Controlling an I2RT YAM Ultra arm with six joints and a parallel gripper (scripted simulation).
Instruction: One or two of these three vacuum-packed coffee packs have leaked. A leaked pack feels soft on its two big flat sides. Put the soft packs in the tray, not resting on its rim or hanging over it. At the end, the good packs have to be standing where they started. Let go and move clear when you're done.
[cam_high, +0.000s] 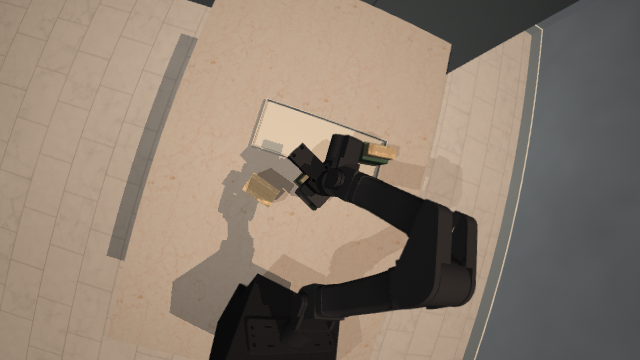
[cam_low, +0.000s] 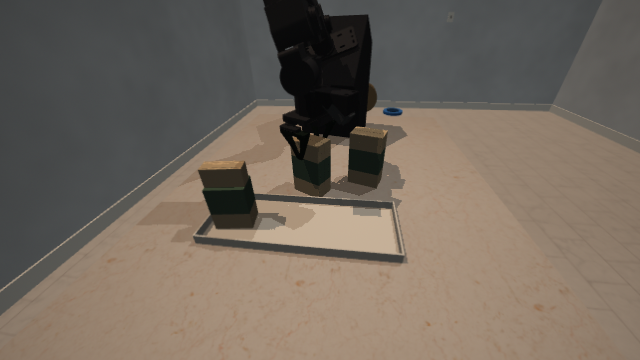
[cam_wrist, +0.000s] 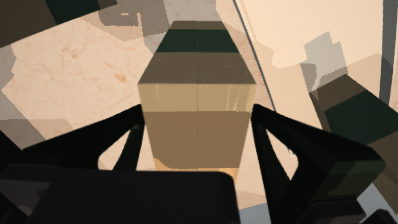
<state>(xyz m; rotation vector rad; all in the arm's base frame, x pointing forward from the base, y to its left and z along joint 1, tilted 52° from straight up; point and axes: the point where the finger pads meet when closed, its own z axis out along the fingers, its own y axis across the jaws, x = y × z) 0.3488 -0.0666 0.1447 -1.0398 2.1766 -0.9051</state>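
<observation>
Right now my hand is 120 mm short of the tray, 50 mm to the left of it and 110 mm above it.
</observation>
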